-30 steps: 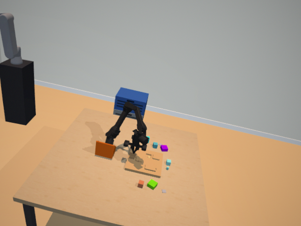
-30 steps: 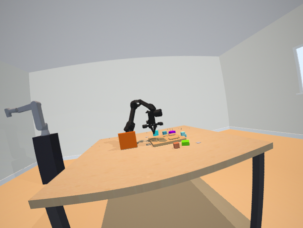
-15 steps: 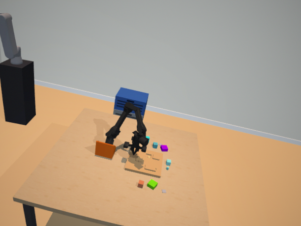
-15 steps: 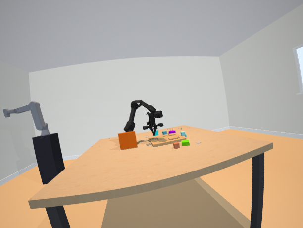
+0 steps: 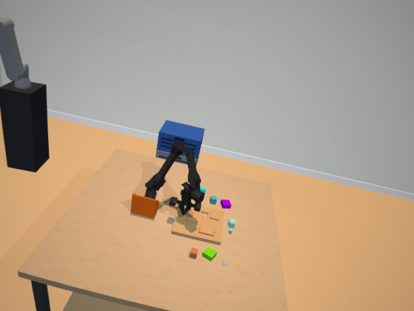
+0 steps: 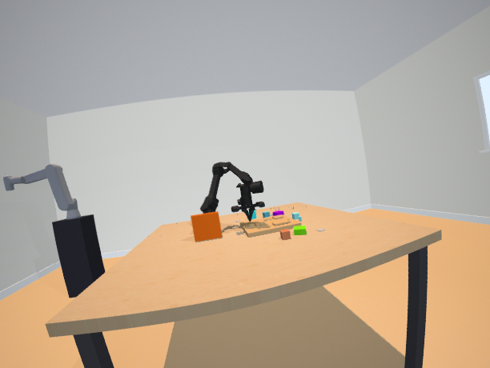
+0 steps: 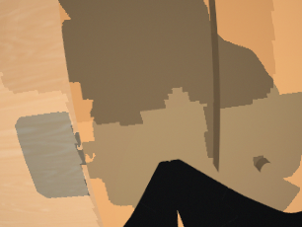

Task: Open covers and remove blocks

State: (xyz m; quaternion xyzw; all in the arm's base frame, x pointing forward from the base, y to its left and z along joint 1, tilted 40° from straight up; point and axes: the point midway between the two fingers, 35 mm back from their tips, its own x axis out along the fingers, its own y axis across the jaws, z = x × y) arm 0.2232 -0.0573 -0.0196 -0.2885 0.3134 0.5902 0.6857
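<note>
Now: the wooden puzzle board 100 mm ahead of my gripper tip and 30 mm below it. From my gripper tip the other things lie so: brown block: 260 mm to the right, 80 mm ahead, 30 mm below; then green block: 240 mm to the right, 170 mm ahead, 40 mm below; then light cyan block: 310 mm ahead, 40 mm to the left, 30 mm below.
</note>
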